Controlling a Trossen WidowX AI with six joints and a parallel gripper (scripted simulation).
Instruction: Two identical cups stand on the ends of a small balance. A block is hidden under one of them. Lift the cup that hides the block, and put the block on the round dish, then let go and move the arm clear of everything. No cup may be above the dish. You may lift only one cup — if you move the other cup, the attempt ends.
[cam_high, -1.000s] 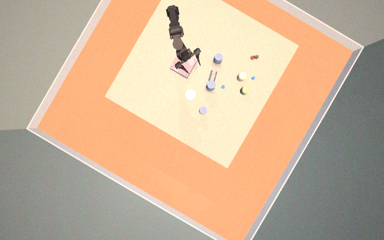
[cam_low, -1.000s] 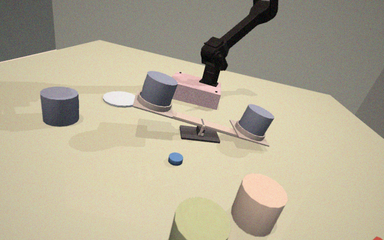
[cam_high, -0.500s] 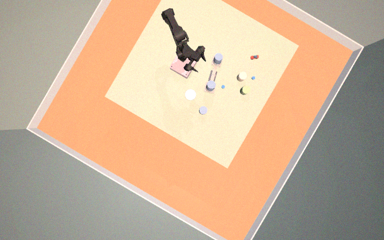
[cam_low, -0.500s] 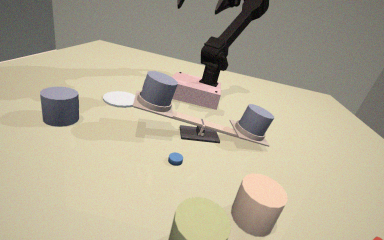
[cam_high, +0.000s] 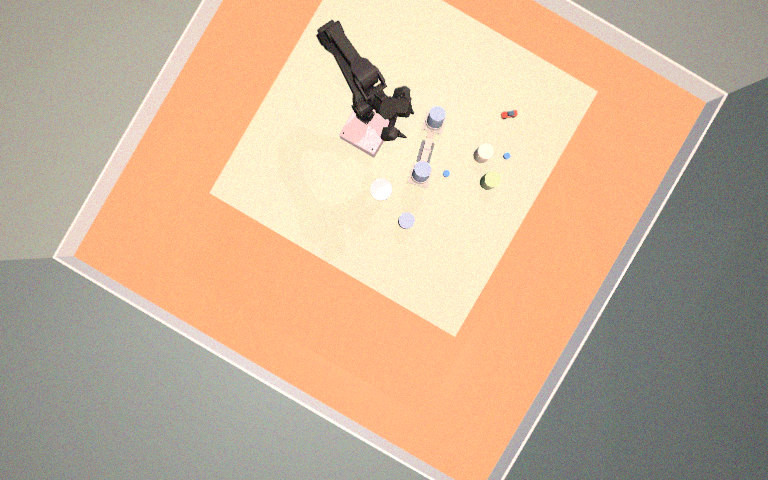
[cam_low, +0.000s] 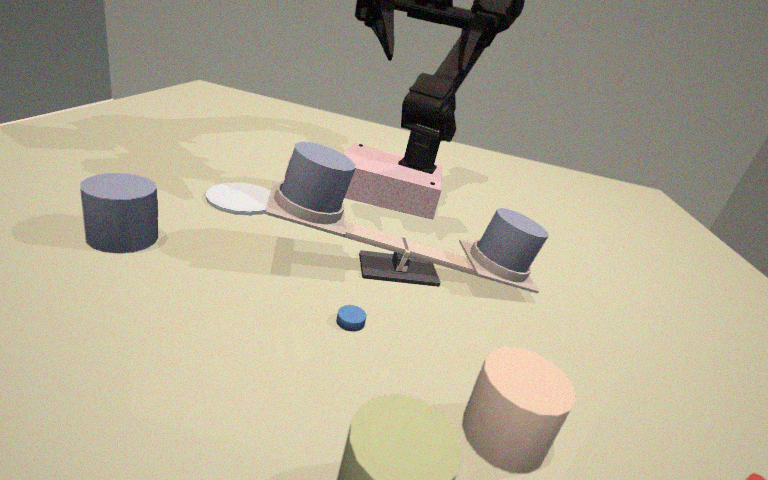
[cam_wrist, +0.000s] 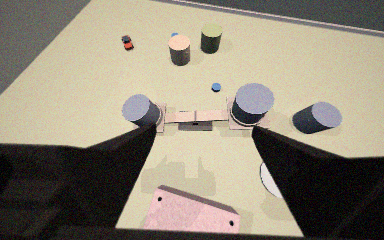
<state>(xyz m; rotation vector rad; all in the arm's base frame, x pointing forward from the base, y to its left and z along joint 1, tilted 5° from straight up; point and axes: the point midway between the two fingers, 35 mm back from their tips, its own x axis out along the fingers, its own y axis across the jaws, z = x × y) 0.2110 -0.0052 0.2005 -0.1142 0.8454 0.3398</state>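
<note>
My gripper tip is 4 cm short of the grey block, 16 cm to the right of it and 20 cm above it. Also, from my gripper tip: green cylinder (41 cm ahead, 11 cm to the left, 20 cm below); peach cylinder (29 cm ahead, 16 cm to the left, 20 cm below); round white dish (3 cm ahead, 22 cm to the right, 24 cm below).
</note>
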